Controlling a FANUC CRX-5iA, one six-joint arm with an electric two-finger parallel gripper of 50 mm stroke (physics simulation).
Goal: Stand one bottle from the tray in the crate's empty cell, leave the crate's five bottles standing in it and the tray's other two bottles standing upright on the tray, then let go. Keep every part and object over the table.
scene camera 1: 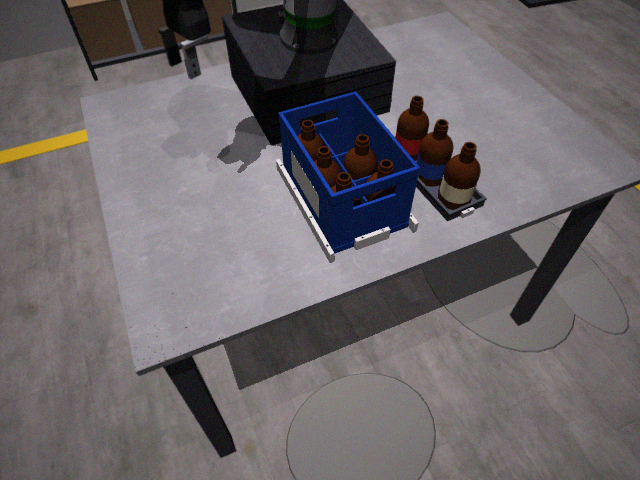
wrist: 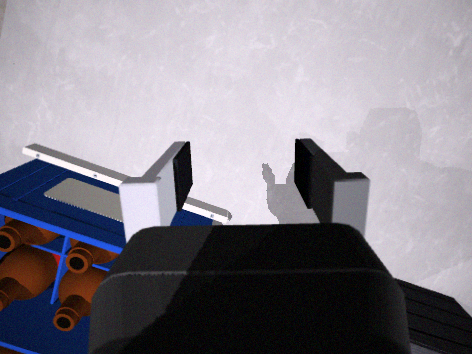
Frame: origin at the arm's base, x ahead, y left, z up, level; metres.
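Where they show: gripper, fingertip midpoint: [scene camera 1: 185, 69] [wrist: 242, 161]; arm's base, origin of the base link: [scene camera 1: 309, 37].
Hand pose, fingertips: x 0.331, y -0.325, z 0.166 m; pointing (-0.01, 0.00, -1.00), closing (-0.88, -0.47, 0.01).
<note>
Things, the pixels of their centre, and the offset from my fingertips. "*": a spot on its surface instead.
- blue crate, body centre: [wrist: 95, 263] [scene camera 1: 343, 170] 0.085 m ahead, 0.276 m left, 0.246 m down
- dark tray, surface spot: [scene camera 1: 448, 213] * 0.221 m ahead, 0.471 m left, 0.310 m down
- red-labelled, body centre: [scene camera 1: 412, 126] 0.011 m back, 0.483 m left, 0.251 m down
- white rail, body centre: [wrist: 129, 183] [scene camera 1: 302, 207] 0.096 m ahead, 0.177 m left, 0.319 m down
- white block, surface spot: [scene camera 1: 372, 237] * 0.232 m ahead, 0.289 m left, 0.309 m down
My gripper [scene camera 1: 184, 66] [wrist: 242, 161] is open and empty, high above the table's back left part, away from crate and tray. The blue crate [scene camera 1: 372, 219] [wrist: 22, 192] stands mid-table; its five brown bottles, including a middle one [scene camera 1: 360, 161], stand in cells. Its empty cell is at the back right in the scene view. Part of the crate shows at the wrist view's lower left. The dark tray [scene camera 1: 448, 213], right of the crate, holds three upright brown bottles in a row: red-labelled [scene camera 1: 412, 128] at the back, blue-labelled [scene camera 1: 435, 152] in the middle, cream-labelled [scene camera 1: 459, 178] in front.
A white rail [scene camera 1: 305, 209] [wrist: 75, 165] runs along the crate's left side. A white block [scene camera 1: 372, 237] lies at its front, and a smaller one [scene camera 1: 413, 223] at its front right corner. The black pedestal [scene camera 1: 248, 77] [wrist: 435, 307] stands behind the crate, bearing the arm's base [scene camera 1: 308, 36].
</note>
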